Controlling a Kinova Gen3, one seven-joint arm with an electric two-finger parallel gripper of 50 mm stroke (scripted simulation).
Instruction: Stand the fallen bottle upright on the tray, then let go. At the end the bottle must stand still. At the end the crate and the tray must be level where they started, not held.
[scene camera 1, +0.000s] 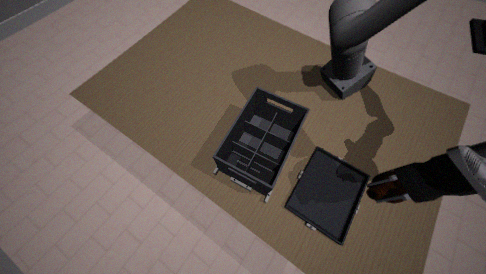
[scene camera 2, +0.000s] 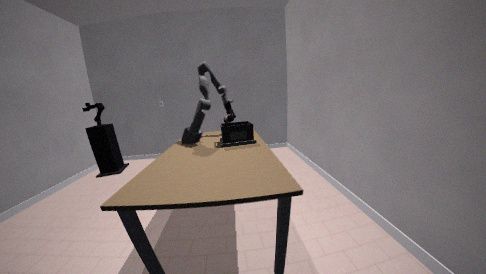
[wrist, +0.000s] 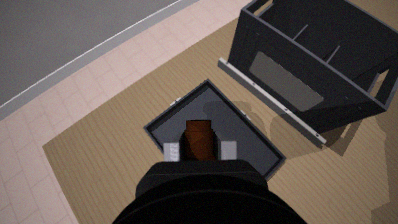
In view: my gripper (scene camera 1: 373, 192), a brown bottle (wrist: 198, 135), a dark crate (scene camera 1: 264, 133) and a dark tray (scene camera 1: 328, 193).
The dark crate is seen too in the wrist view (wrist: 293, 68). The dark tray is seen too in the wrist view (wrist: 205, 102). My gripper is seen too in the wrist view (wrist: 198, 141).
